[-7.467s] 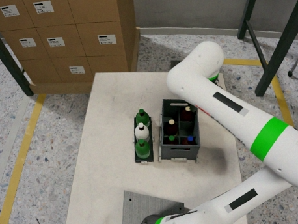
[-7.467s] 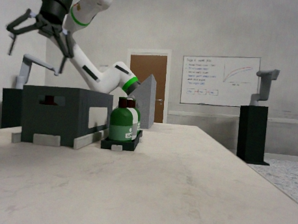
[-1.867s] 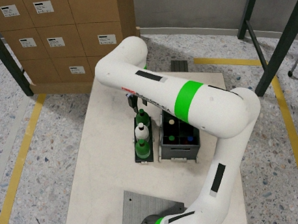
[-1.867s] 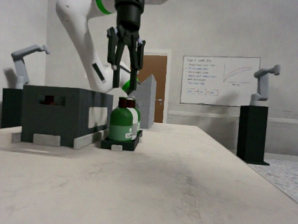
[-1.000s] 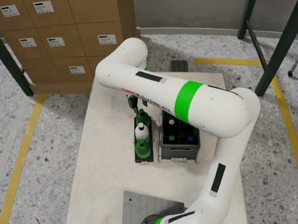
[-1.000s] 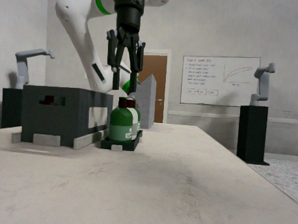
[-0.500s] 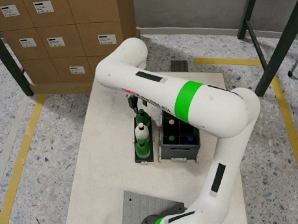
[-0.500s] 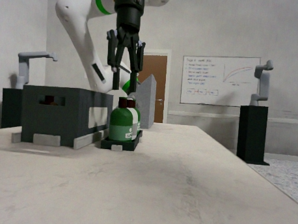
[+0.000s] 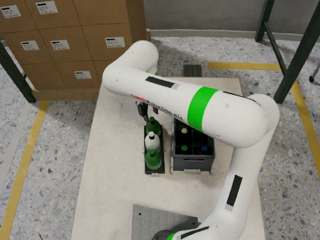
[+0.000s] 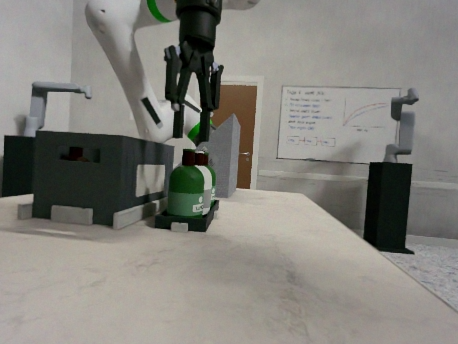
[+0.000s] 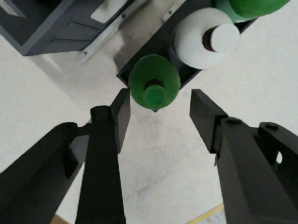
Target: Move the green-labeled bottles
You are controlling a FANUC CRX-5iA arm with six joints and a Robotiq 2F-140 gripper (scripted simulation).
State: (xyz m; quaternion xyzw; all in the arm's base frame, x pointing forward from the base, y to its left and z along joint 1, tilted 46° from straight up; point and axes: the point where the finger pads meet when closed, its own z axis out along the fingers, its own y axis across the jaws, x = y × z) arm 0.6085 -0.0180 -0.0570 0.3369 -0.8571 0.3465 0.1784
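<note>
Right now my hand is 8 cm past the white-labeled bottle and 13 cm above it. Also, from my hand: dark crate 9 cm behind, 20 cm to the right, 13 cm below; then dark tray 9 cm behind, 20 cm below.
</note>
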